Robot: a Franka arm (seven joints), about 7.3 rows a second.
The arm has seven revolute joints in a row. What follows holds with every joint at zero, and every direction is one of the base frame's.
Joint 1 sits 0.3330 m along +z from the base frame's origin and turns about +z.
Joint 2 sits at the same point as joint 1 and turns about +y.
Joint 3 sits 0.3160 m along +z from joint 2 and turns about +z.
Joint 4 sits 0.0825 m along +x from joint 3 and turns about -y.
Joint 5 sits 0.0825 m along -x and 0.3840 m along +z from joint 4 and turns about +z.
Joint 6 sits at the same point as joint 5 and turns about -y.
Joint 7 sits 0.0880 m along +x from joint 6 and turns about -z.
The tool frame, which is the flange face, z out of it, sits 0.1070 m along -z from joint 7; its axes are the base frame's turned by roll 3.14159, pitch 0.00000 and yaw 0.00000 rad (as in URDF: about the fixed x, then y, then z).
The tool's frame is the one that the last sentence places.
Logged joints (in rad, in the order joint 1, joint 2, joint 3, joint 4, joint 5, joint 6, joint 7), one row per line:
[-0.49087 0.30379 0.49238 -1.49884 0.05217 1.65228 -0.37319]
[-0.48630 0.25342 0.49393 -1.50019 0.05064 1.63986 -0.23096]
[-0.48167 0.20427 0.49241 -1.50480 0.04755 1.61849 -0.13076]
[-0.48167 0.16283 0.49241 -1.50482 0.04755 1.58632 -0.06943]
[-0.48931 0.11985 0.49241 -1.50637 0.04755 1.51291 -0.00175]
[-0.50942 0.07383 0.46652 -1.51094 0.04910 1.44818 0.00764]
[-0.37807 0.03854 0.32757 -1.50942 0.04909 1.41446 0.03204]
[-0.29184 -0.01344 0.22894 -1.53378 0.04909 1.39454 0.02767]
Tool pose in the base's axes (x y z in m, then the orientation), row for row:
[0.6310 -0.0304 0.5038 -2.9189 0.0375 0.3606]
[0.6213 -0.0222 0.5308 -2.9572 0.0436 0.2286]
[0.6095 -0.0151 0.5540 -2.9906 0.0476 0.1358]
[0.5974 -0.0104 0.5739 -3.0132 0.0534 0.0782]
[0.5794 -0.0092 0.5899 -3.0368 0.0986 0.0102]
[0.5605 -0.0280 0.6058 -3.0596 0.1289 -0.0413]
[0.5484 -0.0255 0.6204 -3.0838 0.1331 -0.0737]
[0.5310 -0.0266 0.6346 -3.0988 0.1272 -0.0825]
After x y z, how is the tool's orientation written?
As angles about the fixed x, y, z axes (roll, pitch, yaw), in radians.
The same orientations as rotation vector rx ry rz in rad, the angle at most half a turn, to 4 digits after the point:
[-2.8808 -0.5189 0.1127]
[-2.9432 -0.3319 0.0954]
[-2.9864 -0.1977 0.0864]
[-3.0120 -0.1127 0.0880]
[-3.0337 -0.0076 0.1505]
[-3.0501 0.0711 0.1943]
[-3.0702 0.1191 0.2014]
[-3.0848 0.1315 0.1937]

